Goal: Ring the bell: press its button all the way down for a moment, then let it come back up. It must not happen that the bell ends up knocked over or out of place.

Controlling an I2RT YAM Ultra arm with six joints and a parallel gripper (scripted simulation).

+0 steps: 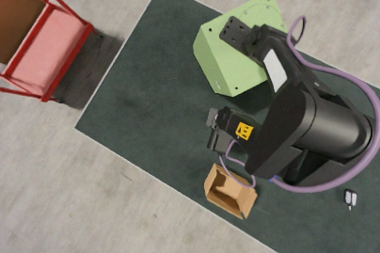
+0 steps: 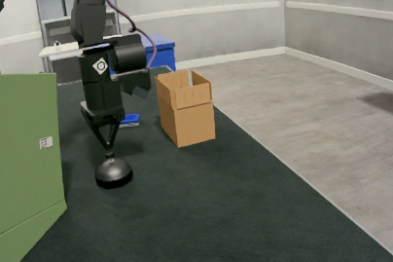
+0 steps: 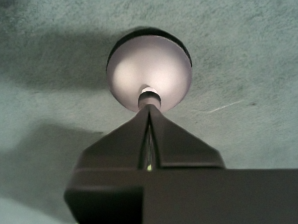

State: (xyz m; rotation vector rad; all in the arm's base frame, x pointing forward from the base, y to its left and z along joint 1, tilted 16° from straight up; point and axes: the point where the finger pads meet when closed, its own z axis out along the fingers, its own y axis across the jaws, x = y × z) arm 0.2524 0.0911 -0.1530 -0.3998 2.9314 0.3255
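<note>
Now: the button 3 cm below my hand. From my hand the other things lie so: bell: 4 cm below; flat blue box: 31 cm to the left, 7 cm below, 5 cm ahead; black-and-white object: 62 cm to the left, 7 cm below, 1 cm behind.
</note>
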